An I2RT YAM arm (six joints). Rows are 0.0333 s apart.
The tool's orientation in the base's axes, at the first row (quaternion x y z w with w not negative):
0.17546 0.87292 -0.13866 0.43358
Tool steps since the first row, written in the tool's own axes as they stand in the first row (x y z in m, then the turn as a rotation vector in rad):
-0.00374 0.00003 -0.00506 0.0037 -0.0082 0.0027
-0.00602 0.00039 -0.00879 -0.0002 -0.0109 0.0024
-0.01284 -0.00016 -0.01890 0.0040 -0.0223 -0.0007
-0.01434 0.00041 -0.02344 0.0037 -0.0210 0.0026
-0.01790 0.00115 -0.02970 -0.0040 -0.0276 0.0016
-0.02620 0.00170 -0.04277 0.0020 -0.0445 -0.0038
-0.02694 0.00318 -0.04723 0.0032 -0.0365 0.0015
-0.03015 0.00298 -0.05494 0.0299 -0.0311 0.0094
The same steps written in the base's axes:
-0.00147 0.00133 0.00597 -0.0037 -0.0078 -0.0038
-0.00267 0.00270 0.00996 -0.0028 -0.0108 -0.0003
-0.00623 0.00492 0.02143 -0.0123 -0.0190 -0.0008
-0.00836 0.00694 0.02524 -0.0092 -0.0192 -0.0026
-0.01048 0.00941 0.03171 -0.0084 -0.0262 0.0048
-0.01483 0.01352 0.04600 -0.0228 -0.0382 0.0046
-0.01694 0.01647 0.04907 -0.0163 -0.0328 -0.0002
-0.02069 0.01873 0.05619 -0.0234 -0.0261 -0.0268

